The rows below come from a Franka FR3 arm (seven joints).
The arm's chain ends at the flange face. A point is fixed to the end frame.
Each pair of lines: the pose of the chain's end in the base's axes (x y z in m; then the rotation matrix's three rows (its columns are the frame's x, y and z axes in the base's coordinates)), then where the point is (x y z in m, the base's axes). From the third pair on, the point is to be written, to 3 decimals.
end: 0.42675 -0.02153 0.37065; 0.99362 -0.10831 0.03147; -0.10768 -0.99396 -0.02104; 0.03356 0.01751 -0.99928
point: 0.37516 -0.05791 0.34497
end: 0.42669 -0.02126 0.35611; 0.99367 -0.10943 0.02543; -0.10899 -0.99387 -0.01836; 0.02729 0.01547 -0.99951
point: 0.37491 -0.05751 0.33065
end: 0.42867 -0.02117 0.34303; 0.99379 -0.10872 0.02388; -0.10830 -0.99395 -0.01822; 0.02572 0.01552 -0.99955
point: 0.377 -0.057 0.318
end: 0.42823 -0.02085 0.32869; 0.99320 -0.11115 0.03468; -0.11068 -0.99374 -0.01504; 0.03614 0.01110 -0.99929
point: 0.377 -0.057 0.303
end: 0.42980 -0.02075 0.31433; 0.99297 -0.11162 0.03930; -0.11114 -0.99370 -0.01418; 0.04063 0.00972 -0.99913
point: 0.378 -0.057 0.288
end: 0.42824 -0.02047 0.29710; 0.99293 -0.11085 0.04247; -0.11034 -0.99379 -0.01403; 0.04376 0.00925 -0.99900
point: 0.377 -0.057 0.271
